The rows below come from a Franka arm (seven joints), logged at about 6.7 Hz.
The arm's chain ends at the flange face. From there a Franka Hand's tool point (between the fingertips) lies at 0.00 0.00 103.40 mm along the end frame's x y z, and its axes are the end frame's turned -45 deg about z.
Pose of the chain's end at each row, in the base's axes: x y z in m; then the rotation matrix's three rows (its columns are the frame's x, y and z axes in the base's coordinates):
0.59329 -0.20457 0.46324; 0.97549 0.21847 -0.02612; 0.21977 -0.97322 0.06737; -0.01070 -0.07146 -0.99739
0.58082 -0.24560 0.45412; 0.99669 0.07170 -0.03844; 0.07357 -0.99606 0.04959; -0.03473 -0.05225 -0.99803
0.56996 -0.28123 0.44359; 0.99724 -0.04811 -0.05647; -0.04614 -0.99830 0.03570; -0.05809 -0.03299 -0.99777
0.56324 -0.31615 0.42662; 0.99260 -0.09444 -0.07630; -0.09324 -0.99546 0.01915; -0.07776 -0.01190 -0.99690
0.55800 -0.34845 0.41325; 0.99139 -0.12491 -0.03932; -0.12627 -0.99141 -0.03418; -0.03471 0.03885 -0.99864
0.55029 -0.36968 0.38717; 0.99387 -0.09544 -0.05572; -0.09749 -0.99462 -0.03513; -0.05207 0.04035 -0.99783
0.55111 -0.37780 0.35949; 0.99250 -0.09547 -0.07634; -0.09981 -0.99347 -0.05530; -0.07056 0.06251 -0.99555
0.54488 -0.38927 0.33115; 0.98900 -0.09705 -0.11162; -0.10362 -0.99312 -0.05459; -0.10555 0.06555 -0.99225
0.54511 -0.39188 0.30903; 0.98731 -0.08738 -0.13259; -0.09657 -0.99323 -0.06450; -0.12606 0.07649 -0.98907
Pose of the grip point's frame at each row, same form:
0.59059 -0.19760 0.36011; 0.53529 0.84426 -0.02612; 0.84357 -0.53277 0.06737; 0.04296 -0.05810 -0.99739
0.57685 -0.24047 0.35092; 0.65407 0.75547 -0.03844; 0.75634 -0.65230 0.04959; 0.01239 -0.06150 -0.99803
0.56412 -0.27754 0.34042; 0.73917 0.67114 -0.05647; 0.67328 -0.73853 0.03570; -0.01775 -0.06440 -0.99777
0.55535 -0.31417 0.32354; 0.76865 0.63510 -0.07630; 0.63797 -0.76983 0.01915; -0.04657 -0.06340 -0.99690
0.55393 -0.35198 0.30999; 0.78934 0.61269 -0.03932; 0.61175 -0.79032 -0.03418; -0.05201 0.00293 -0.99864
0.54453 -0.37331 0.28399; 0.77026 0.63529 -0.05572; 0.63437 -0.77224 -0.03513; -0.06535 -0.00829 -0.99783
0.54322 -0.38352 0.25655; 0.76931 0.63430 -0.07634; 0.63191 -0.77307 -0.05530; -0.09409 -0.00569 -0.99555
0.53334 -0.39491 0.22855; 0.76795 0.63070 -0.11162; 0.62897 -0.77551 -0.05459; -0.12099 -0.02828 -0.99225
0.53140 -0.39855 0.20676; 0.75992 0.63635 -0.13259; 0.63403 -0.77060 -0.06450; -0.14322 -0.03505 -0.98907

